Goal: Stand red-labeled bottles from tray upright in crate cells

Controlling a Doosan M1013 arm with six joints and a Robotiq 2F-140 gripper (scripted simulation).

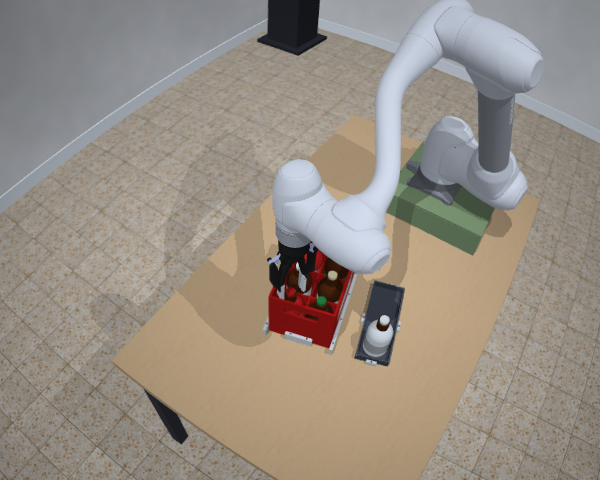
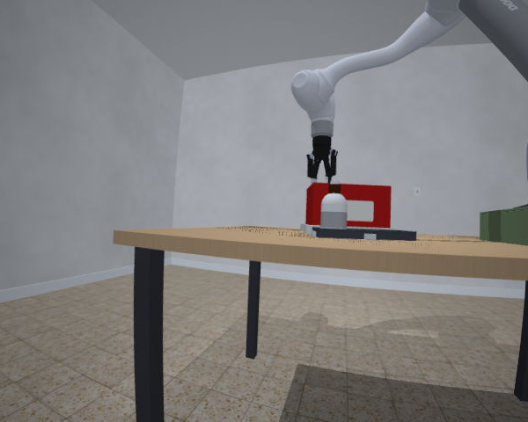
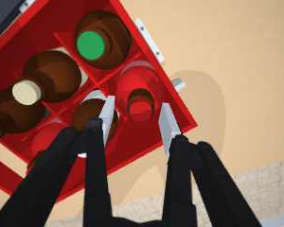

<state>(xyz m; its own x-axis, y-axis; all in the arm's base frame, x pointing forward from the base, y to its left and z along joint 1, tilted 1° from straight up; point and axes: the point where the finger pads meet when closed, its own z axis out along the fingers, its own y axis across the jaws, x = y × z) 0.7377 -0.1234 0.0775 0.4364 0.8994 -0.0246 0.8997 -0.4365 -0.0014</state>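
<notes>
My hand is 9 cm past the red crate, 2 cm to the right of it and 10 cm above it. Round my hand: grey-labeled bottle 7 cm behind, 25 cm to the left, 10 cm below.
</notes>
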